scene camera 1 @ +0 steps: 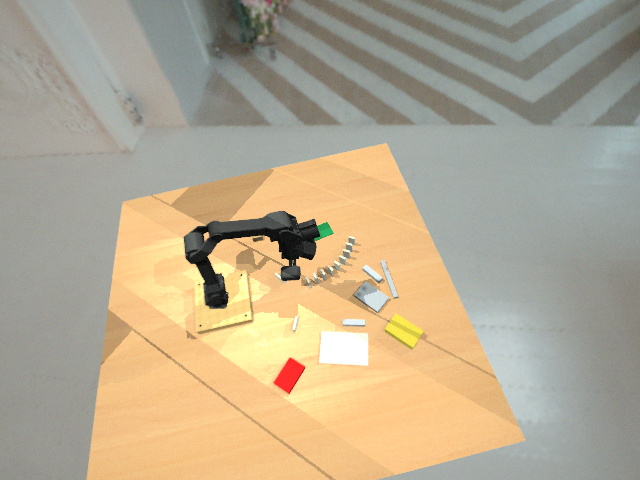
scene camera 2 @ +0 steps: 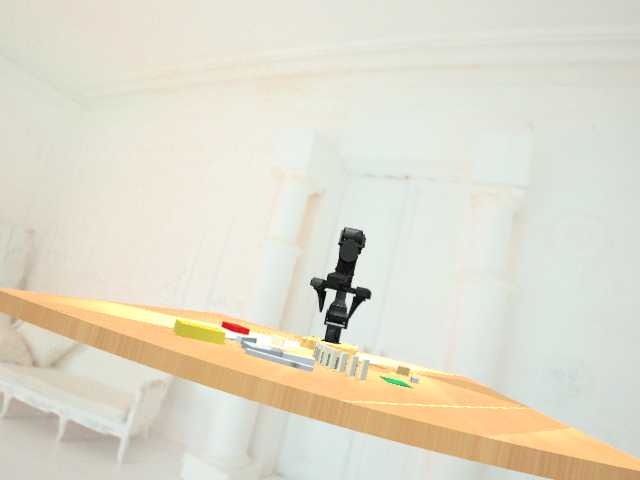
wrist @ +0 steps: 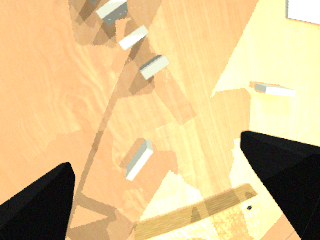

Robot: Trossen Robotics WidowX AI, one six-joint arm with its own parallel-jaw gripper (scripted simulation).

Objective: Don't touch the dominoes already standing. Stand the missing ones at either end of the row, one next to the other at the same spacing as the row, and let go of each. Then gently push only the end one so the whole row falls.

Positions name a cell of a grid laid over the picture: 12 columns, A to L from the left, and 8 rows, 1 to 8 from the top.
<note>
My gripper (scene camera 2: G6) is open, holding nothing. Also in view: a white sheet (scene camera 1: G6).
My gripper shows as well in scene camera 1 (scene camera 1: F5) and in the wrist view (wrist: F6).
</note>
